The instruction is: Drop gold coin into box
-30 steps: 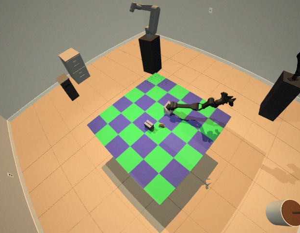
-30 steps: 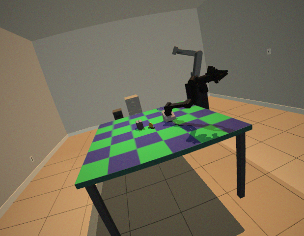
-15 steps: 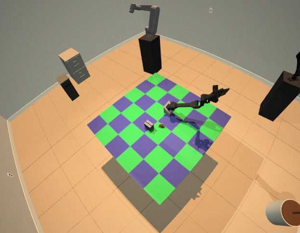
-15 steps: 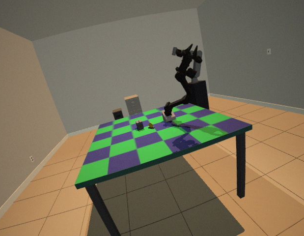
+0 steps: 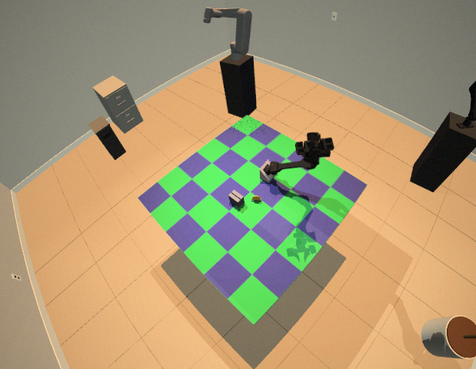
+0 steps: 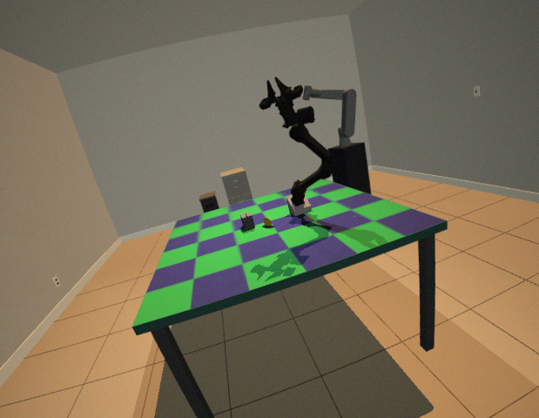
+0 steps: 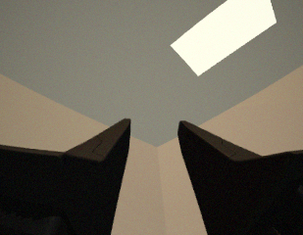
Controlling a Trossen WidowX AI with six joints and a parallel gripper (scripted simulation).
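My gripper tip is now 680 mm above the gold coin, 330 mm to the left of it and 60 mm short of it.
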